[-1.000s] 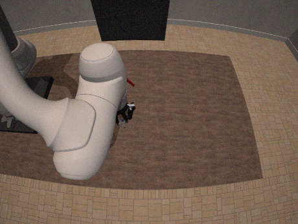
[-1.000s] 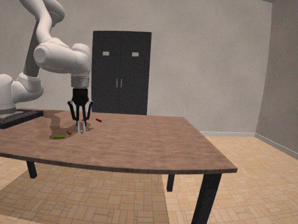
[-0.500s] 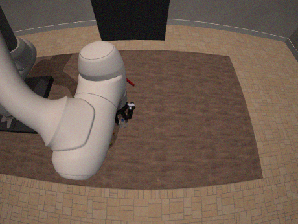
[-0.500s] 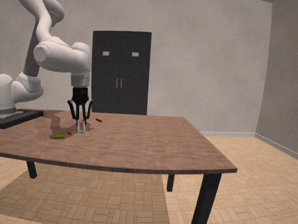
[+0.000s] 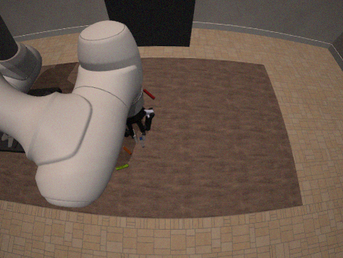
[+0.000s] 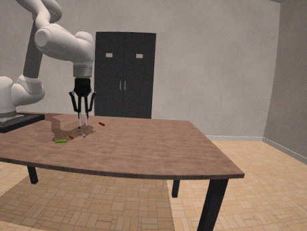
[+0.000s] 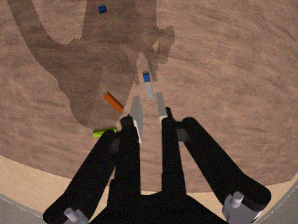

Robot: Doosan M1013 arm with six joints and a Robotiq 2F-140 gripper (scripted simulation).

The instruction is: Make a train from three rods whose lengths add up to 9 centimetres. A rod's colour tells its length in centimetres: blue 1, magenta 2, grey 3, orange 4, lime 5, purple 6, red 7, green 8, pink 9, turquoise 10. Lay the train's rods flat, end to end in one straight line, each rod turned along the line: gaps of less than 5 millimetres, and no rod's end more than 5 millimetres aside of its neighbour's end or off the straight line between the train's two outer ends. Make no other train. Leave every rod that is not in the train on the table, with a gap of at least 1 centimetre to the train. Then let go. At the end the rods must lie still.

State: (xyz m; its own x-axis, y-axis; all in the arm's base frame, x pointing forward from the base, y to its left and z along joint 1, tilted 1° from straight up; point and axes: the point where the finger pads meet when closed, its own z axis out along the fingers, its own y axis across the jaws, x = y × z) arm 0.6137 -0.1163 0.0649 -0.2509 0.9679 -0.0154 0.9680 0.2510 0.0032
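My gripper is now 90 mm to the left of the lime rod, 90 mm above it and 80 mm past it. The rest, counted from my hand: orange rod: 90 mm below, 60 mm behind, 30 mm to the right; grey rod: 90 mm below; magenta rod: 220 mm to the left, 90 mm below, 80 mm behind.
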